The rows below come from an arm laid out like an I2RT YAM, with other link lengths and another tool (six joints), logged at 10 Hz.
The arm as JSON. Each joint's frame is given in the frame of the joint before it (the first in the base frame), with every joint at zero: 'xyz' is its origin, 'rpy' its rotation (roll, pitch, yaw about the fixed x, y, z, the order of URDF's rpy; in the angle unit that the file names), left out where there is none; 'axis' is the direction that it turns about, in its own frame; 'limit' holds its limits. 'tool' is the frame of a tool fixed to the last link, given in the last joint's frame.
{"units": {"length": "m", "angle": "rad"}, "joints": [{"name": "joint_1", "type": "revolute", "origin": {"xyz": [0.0, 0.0, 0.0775]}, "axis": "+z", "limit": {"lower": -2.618, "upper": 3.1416}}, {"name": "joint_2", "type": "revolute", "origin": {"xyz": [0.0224, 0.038, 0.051], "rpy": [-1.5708, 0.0, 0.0]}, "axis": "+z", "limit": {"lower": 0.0, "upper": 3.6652}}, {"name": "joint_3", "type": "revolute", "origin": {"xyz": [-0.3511, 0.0, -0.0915], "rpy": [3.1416, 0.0, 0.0]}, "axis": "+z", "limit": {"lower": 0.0, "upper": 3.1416}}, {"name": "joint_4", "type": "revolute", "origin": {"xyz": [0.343, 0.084, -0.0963]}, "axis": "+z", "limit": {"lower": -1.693, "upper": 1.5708}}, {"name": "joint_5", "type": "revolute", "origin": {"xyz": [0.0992, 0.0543, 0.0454], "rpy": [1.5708, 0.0, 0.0]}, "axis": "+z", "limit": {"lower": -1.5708, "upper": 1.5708}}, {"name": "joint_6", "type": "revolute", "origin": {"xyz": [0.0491, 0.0, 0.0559], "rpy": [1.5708, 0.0, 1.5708]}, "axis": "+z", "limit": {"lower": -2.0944, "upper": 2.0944}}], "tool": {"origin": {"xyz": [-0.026, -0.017, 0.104], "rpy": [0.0, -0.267, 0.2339]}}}
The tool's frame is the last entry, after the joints.
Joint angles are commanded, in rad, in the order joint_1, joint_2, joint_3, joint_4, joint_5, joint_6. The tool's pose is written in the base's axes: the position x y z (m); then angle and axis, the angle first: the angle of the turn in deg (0 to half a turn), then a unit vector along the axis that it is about. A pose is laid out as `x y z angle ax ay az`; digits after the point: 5 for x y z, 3 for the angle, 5 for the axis.
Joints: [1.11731 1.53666 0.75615 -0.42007 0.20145 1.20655]
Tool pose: 0.22398 0.36889 0.07705 143.480 -0.58056 0.81051 0.07764
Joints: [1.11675 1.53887 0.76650 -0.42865 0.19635 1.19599]
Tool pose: 0.22423 0.37131 0.07929 143.684 -0.58486 0.80725 0.07925
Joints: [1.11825 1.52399 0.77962 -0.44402 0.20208 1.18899]
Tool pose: 0.22532 0.37355 0.08933 142.932 -0.58783 0.80506 0.07955
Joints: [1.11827 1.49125 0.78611 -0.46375 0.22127 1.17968]
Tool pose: 0.22719 0.37156 0.10387 141.485 -0.59074 0.80339 0.07481
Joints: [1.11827 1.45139 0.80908 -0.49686 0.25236 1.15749]
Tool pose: 0.23134 0.37110 0.12744 139.291 -0.59821 0.79864 0.06578
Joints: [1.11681 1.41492 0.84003 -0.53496 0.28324 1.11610]
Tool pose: 0.23560 0.37088 0.15280 137.268 -0.61278 0.78839 0.05424
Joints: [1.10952 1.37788 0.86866 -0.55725 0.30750 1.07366]
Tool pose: 0.24152 0.37052 0.17948 134.722 -0.62440 0.77971 0.04671
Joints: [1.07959 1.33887 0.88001 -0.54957 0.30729 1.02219]
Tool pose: 0.25236 0.36614 0.20215 131.961 -0.63103 0.77432 0.04711
